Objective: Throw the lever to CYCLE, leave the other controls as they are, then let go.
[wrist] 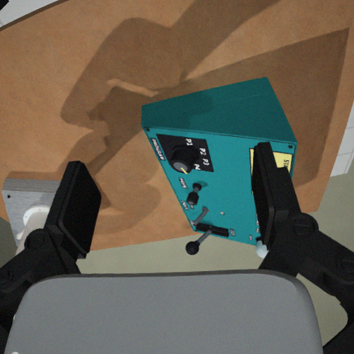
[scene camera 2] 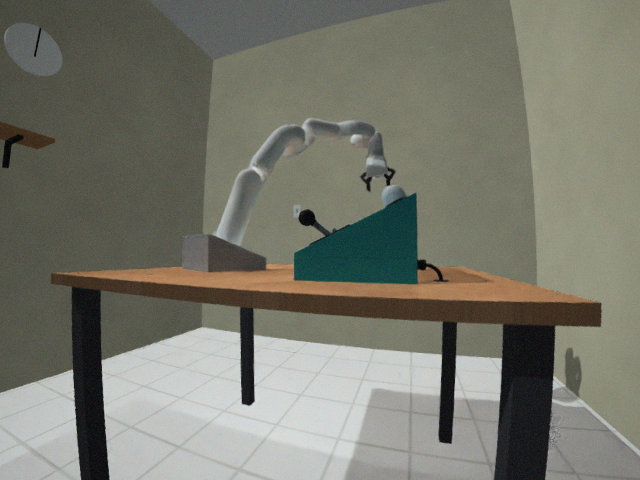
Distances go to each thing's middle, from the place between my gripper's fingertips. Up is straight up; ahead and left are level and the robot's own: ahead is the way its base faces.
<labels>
I see my gripper 49 cm to the left of the teal console (scene camera 2: 382,248), 26 cm above it and 3 cm past it.
</labels>
